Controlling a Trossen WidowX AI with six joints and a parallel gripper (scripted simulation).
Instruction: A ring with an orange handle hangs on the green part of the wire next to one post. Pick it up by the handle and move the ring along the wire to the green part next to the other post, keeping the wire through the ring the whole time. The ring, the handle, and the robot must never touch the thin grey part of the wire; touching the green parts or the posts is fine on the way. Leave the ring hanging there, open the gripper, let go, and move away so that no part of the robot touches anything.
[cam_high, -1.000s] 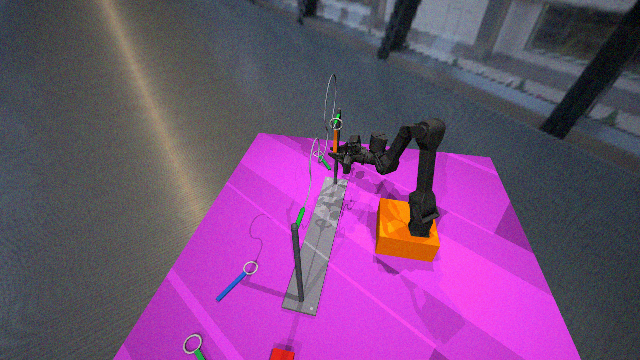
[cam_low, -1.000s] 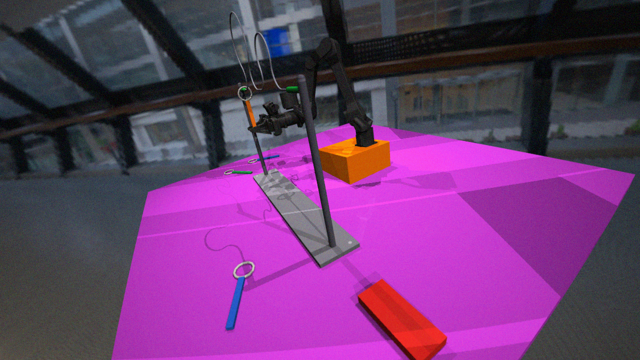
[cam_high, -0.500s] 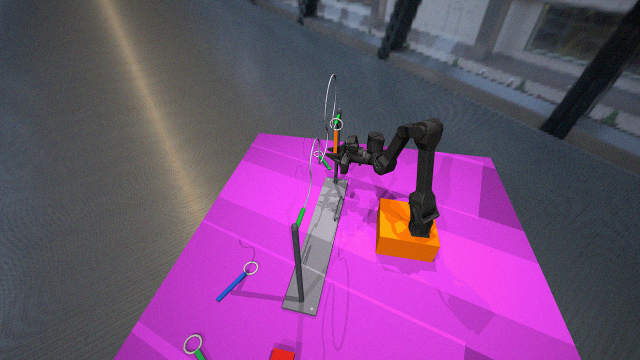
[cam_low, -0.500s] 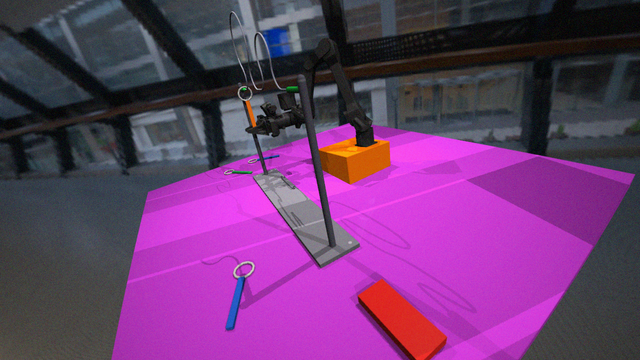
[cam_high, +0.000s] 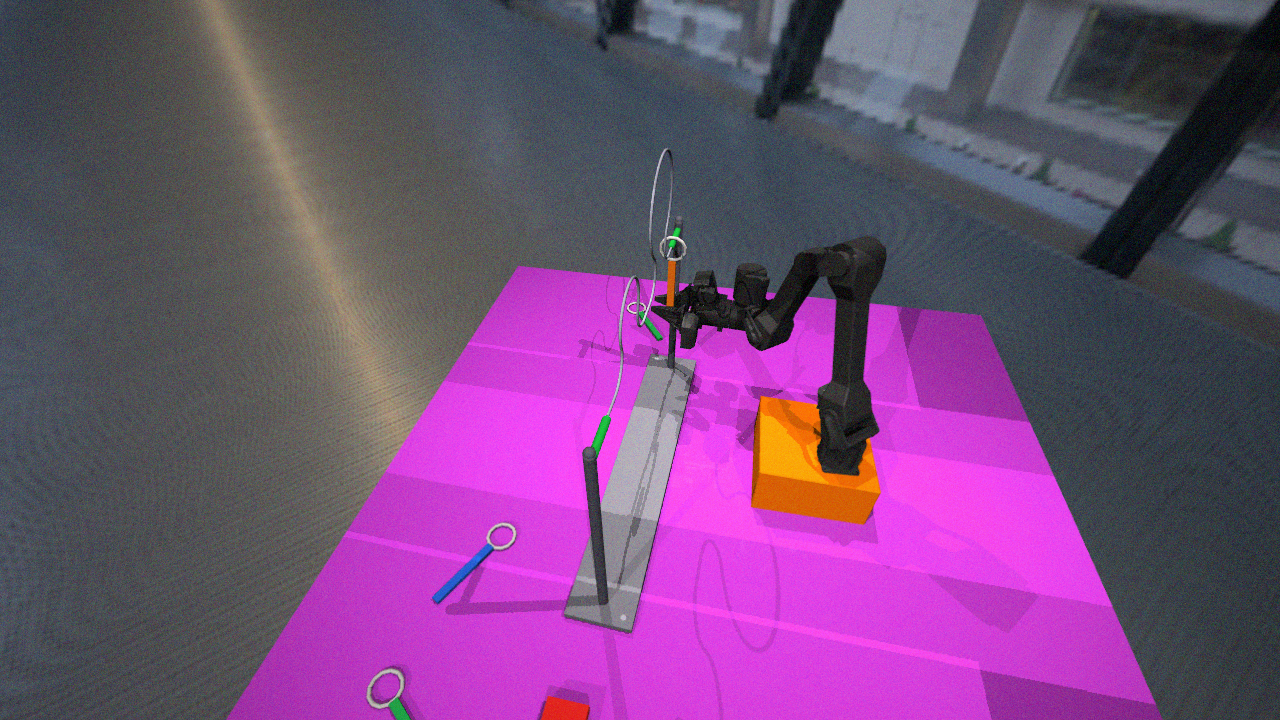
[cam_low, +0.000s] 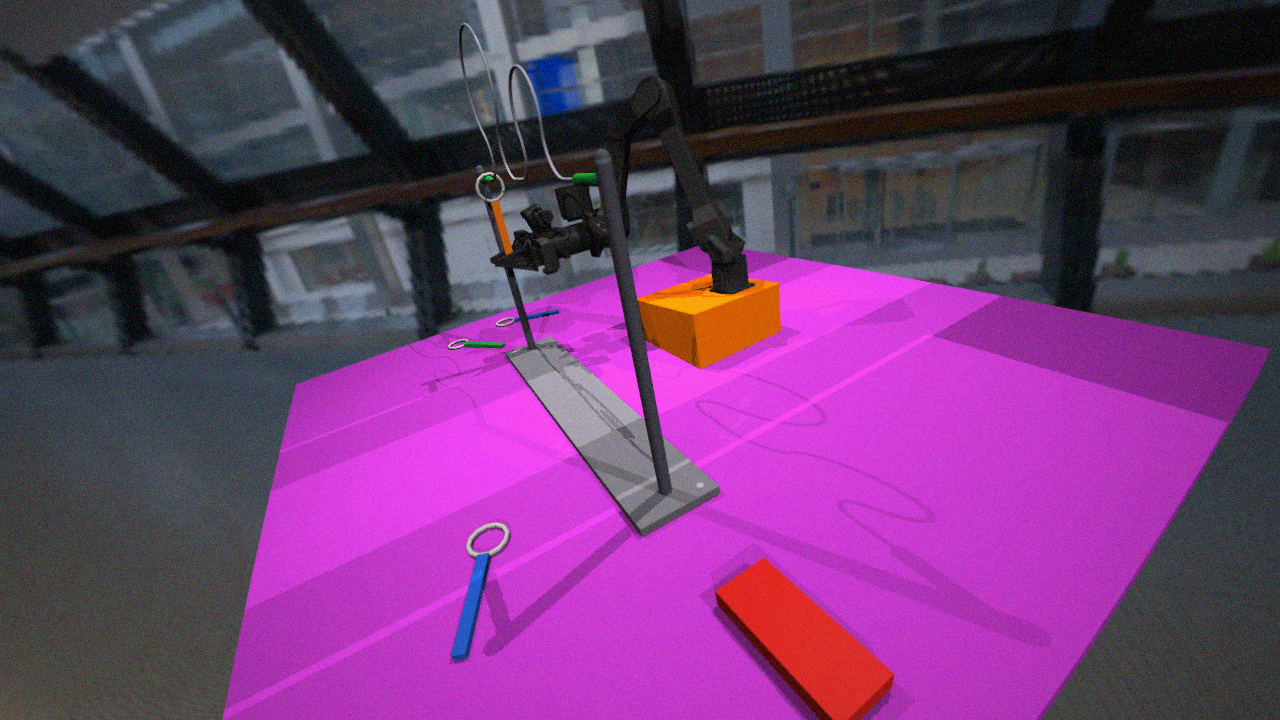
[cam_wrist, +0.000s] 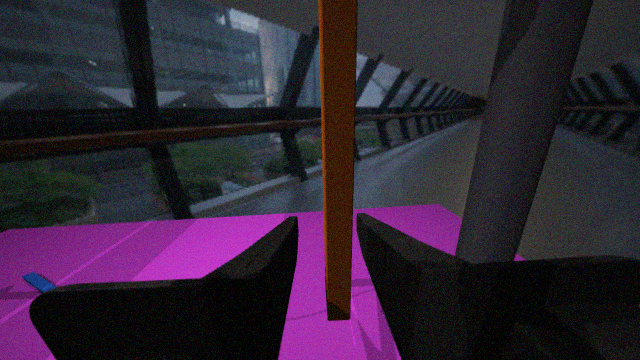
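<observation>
Right now my gripper tip is 40 mm past the ring with orange handle and 90 mm below it. From my gripper tip the other things lie so: red block 70 mm ahead, 730 mm to the left, 220 mm below; then ring with blue handle 250 mm ahead, 450 mm to the left, 220 mm below.
</observation>
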